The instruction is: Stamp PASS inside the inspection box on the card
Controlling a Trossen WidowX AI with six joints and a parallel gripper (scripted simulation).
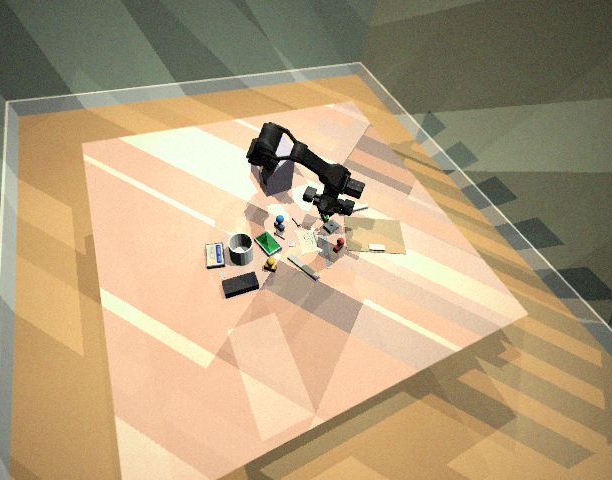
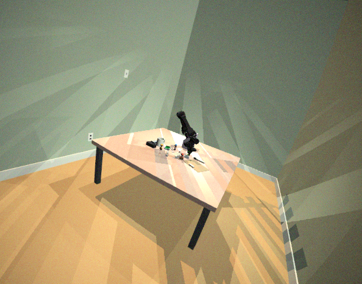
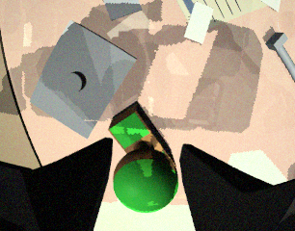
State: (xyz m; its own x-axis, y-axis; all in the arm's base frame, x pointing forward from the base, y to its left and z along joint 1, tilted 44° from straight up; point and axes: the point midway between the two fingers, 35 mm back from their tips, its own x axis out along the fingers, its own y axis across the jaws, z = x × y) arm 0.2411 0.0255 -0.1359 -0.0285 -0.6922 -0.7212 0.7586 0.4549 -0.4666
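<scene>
Right now the green stamp is 10 mm below my gripper tip. From my gripper tip the other things lie so: marker (10 mm ahead, 120 mm to the left, 20 mm below); grey square plate (50 mm ahead, 10 mm below); white card (60 mm ahead, 110 mm to the right, 30 mm below).
</scene>
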